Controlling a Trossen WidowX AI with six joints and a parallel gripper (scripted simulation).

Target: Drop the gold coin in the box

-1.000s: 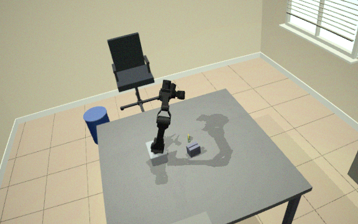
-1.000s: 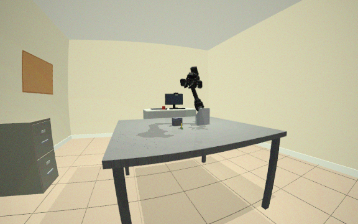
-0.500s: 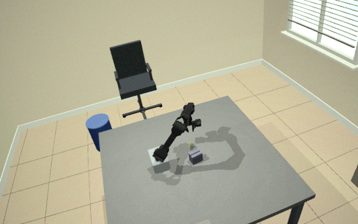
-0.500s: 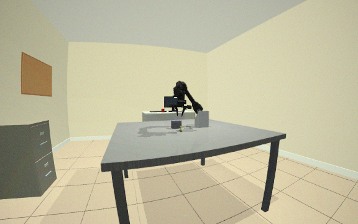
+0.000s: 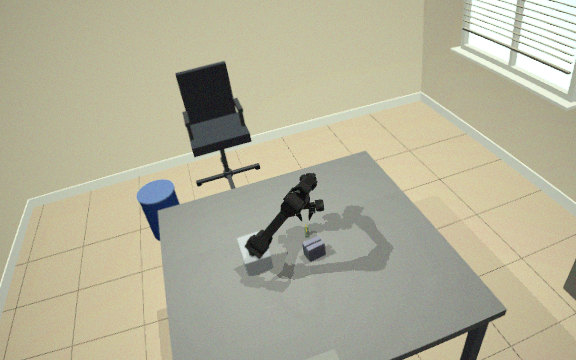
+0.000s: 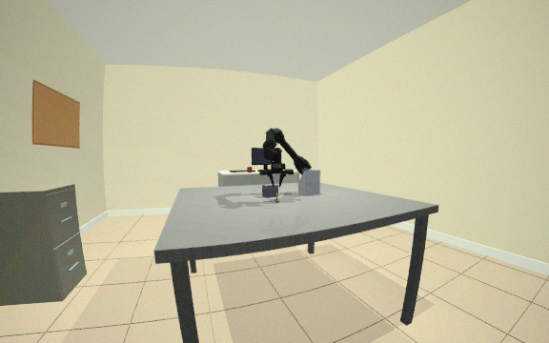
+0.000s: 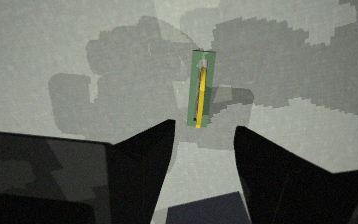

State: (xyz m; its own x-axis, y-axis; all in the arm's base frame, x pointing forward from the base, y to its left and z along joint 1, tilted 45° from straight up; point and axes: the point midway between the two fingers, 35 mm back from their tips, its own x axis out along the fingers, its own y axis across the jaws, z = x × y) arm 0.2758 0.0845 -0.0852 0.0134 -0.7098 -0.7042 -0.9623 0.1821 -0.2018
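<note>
My gripper tip is now 6 cm above the gold coin.
</note>
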